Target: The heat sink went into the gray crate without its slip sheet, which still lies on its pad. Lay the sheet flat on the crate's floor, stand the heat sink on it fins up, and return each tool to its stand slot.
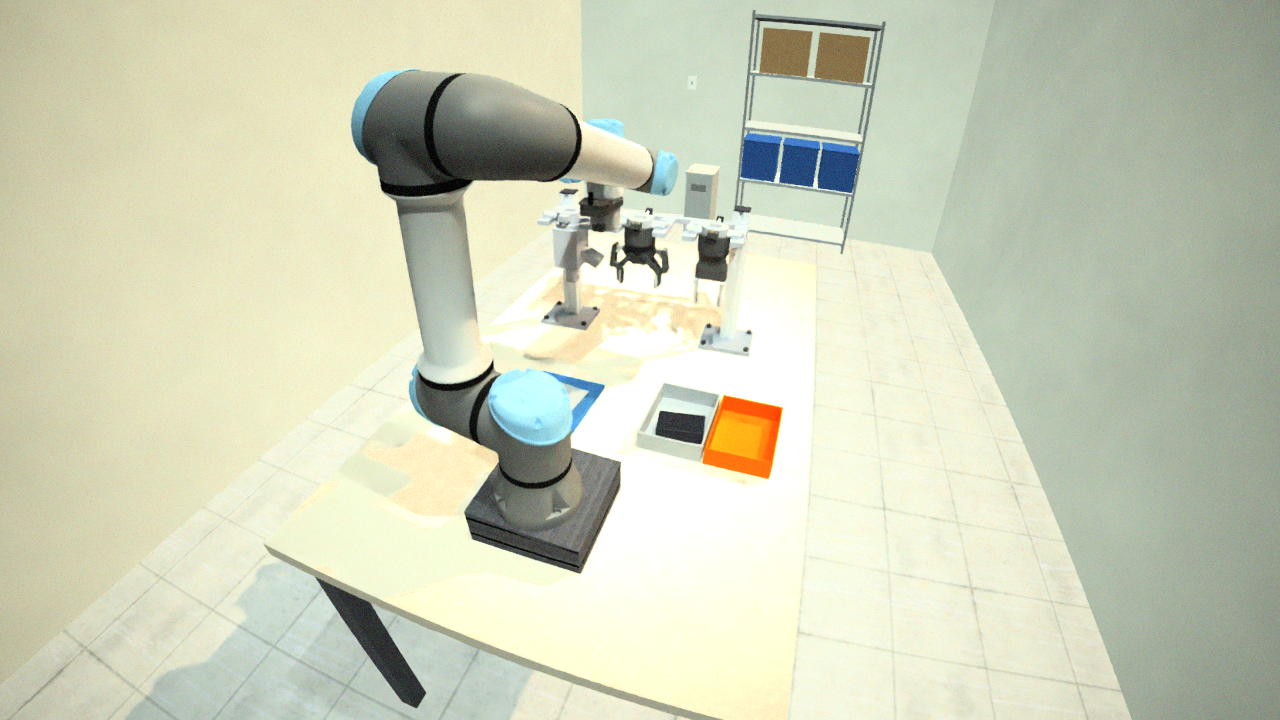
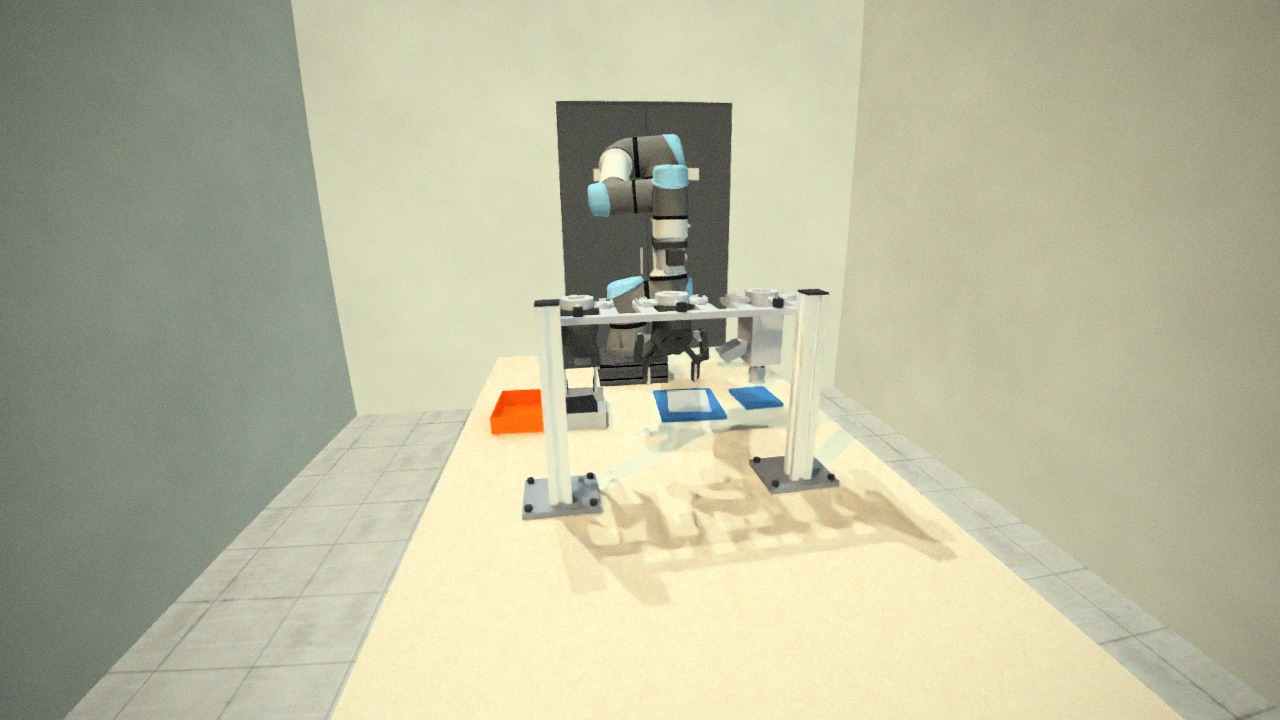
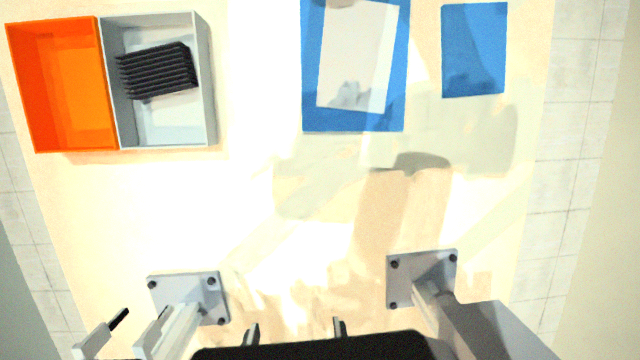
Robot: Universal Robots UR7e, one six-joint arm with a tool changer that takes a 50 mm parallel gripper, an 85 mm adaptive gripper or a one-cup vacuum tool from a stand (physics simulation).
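Frame: origin at the arm's base, x ahead, y left, z up, level; millimetres.
Seen in the pictures: arm's base, origin of the base link: [image 1: 538, 494] [image 2: 630, 350].
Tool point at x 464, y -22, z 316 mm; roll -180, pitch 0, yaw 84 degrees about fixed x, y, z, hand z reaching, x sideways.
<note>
Pixels of each thing's top centre, then the offset from my tool point to it. "*": a spot on its surface instead. Level surfaces: height alone.
- black heat sink, middle of its top: [image 3: 151, 70] [image 1: 681, 421] [image 2: 576, 400] dx -179, dy -199, dz -354 mm
- pale slip sheet, middle of its top: [image 3: 356, 56] [image 2: 688, 400] dx -143, dy +100, dz -375 mm
- vacuum tool, middle of its top: [image 2: 756, 288] [image 1: 573, 209] dx +175, dy +117, dz -22 mm
- orange crate, middle of its top: [image 3: 106, 85] [image 1: 713, 419] [image 2: 550, 400] dx -172, dy -266, dz -344 mm
- smaller blue pad, surface spot: [image 3: 472, 50] [image 2: 753, 395] * dx -123, dy +286, dz -377 mm
- table, its level: dz -387 mm
The black heat sink [image 1: 680, 428] [image 2: 581, 403] [image 3: 157, 72] lies in the gray crate [image 1: 666, 447] [image 2: 586, 419] [image 3: 205, 80], slightly turned to its walls; parallel fins show from above. The pale slip sheet [image 2: 688, 400] [image 3: 355, 55] lies flat, askew, on the larger blue pad [image 1: 590, 401] [image 2: 693, 417] [image 3: 352, 124]. The parallel gripper [image 1: 708, 297], the adaptive gripper [image 1: 640, 281] [image 2: 671, 377] and the vacuum tool [image 1: 565, 246] [image 2: 759, 338] hang in the stand [image 1: 732, 295] [image 2: 554, 411], both grippers with fingers apart. The arm's flange [image 1: 601, 213] carries no visible tool.
An orange crate [image 1: 741, 463] [image 2: 517, 425] [image 3: 75, 90] stands against the gray crate. A smaller blue pad [image 2: 754, 397] [image 3: 472, 50] lies beside the larger one. The stand's two bolted feet are on the table [image 1: 698, 573], beyond the crates from the arm's base.
</note>
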